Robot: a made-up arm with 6 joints. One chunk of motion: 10 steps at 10 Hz.
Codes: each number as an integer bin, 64 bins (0 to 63) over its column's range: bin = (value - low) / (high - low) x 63, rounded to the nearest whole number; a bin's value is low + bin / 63 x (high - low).
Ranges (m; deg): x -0.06..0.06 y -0.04..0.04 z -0.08..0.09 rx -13..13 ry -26..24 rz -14..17
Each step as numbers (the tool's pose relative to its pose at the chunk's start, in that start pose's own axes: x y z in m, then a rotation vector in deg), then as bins.
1 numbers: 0.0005 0.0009 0.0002 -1.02 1.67 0.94
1 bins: 32 32 30 29 35 30
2 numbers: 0.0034 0.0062 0.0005 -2.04 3.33 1.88
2 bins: 33 36 30 27 37 32
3 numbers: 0.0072 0.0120 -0.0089 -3.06 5.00 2.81
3 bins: 35 41 26 24 39 34
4 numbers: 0.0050 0.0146 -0.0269 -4.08 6.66 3.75
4 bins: 34 43 20 22 41 36
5 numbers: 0.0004 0.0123 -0.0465 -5.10 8.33 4.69
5 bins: 32 41 12 19 43 38
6 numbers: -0.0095 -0.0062 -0.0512 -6.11 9.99 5.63
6 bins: 27 27 11 17 45 40
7 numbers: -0.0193 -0.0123 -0.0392 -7.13 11.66 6.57
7 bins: 21 22 15 14 47 42
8 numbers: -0.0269 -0.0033 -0.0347 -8.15 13.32 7.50
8 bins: 17 29 17 12 50 44
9 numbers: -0.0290 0.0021 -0.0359 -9.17 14.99 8.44
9 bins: 16 33 16 9 52 46
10 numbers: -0.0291 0.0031 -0.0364 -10.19 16.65 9.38
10 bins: 16 34 16 7 54 48
